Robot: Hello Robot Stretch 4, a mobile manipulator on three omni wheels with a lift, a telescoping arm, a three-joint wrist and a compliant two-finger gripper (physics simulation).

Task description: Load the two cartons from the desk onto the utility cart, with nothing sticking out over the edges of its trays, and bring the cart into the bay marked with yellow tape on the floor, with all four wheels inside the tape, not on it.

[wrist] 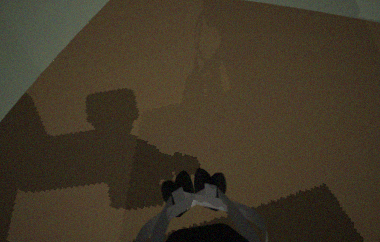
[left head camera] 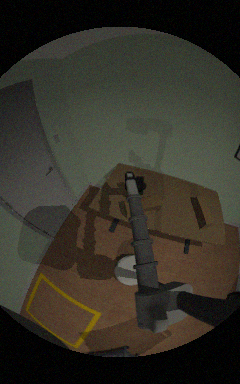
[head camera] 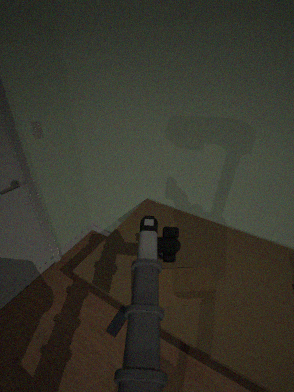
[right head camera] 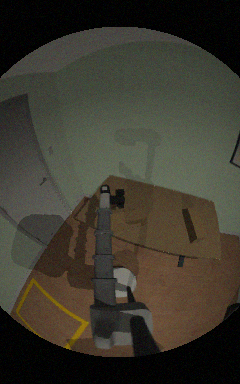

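My gripper hangs above the back left part of the desk. Its fingertips stand close together with nothing visible between them. One carton lies on the desk on the near side of the gripper, partly hidden by the arm. Another carton lies farther right on the desk. The yellow tape bay is on the floor at the lower left. I cannot clearly identify the cart in these views.
A white round object stands on the floor before the desk, beside my arm. A grey door is at the left. A green wall stands behind the desk. The light is dim, with dark shadows across desk and floor.
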